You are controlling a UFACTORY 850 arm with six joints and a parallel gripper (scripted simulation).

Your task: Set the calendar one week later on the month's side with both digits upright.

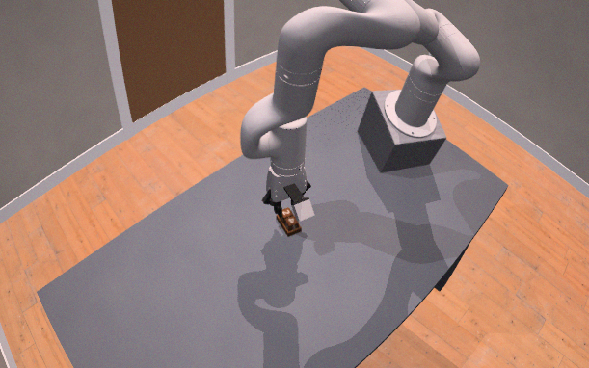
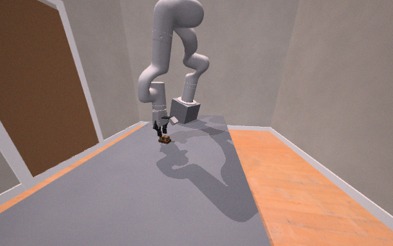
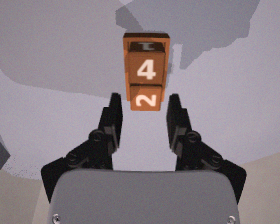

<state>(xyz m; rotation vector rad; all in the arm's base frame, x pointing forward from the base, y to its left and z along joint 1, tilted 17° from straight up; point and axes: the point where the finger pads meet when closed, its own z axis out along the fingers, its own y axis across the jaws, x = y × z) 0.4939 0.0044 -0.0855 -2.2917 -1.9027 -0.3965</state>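
Now: hand 4 cm above the number cube. Also, from my hand: brown wooden calendar tray (6 cm below, 2 cm to the left).
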